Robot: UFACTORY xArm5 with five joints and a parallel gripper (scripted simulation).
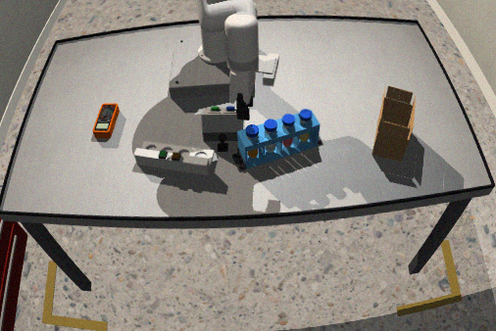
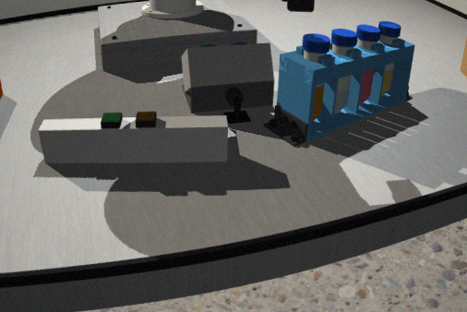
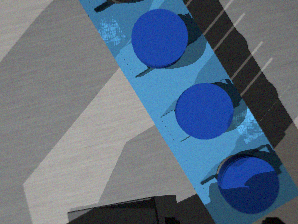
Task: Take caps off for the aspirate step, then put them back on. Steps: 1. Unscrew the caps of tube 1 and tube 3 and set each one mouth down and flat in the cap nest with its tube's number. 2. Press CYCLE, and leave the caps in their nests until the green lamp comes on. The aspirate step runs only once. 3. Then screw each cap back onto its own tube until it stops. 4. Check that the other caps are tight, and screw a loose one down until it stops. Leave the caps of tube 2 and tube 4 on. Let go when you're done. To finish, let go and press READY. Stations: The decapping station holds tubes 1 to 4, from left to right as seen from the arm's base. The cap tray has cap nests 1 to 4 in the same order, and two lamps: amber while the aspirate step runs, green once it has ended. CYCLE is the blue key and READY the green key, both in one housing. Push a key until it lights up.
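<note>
Right now the blue cap is 110 mm to the left of my hand and 60 mm below it. From my hand the other things lie so: blue key (110 mm below, 100 mm behind, 40 mm to the right); then green key (110 mm below, 100 mm behind, 90 mm to the right); then grey key housing (120 mm below, 80 mm behind, 70 mm to the right).
</note>
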